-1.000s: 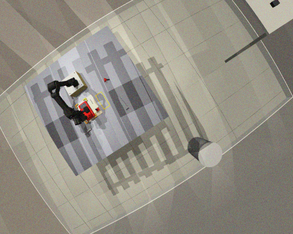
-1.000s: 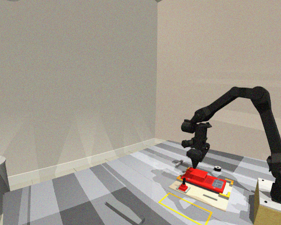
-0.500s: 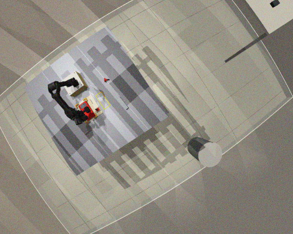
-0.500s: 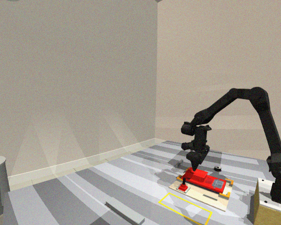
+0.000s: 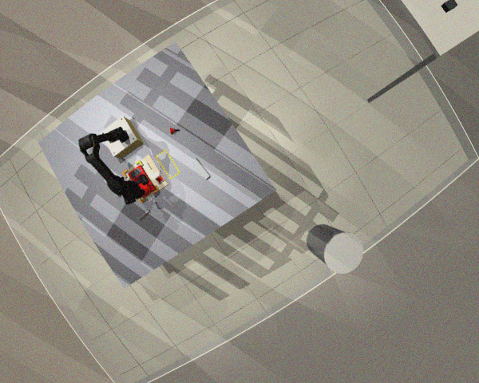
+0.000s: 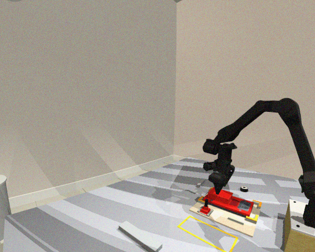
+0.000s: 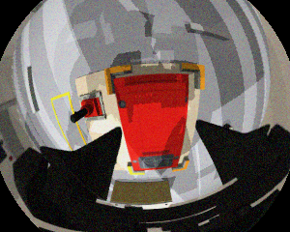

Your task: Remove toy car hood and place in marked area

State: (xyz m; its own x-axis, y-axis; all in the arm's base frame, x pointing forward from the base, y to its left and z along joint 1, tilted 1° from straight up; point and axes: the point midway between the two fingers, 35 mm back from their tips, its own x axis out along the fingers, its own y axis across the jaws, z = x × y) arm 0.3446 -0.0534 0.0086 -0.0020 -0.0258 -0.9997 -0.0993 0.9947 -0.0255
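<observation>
My gripper tip is 20 mm above the red hood. Round my gripper tip: grey flat bar (80 mm ahead, 400 mm to the left, 50 mm below); then black ring (50 mm behind, 200 mm to the right, 50 mm below).
</observation>
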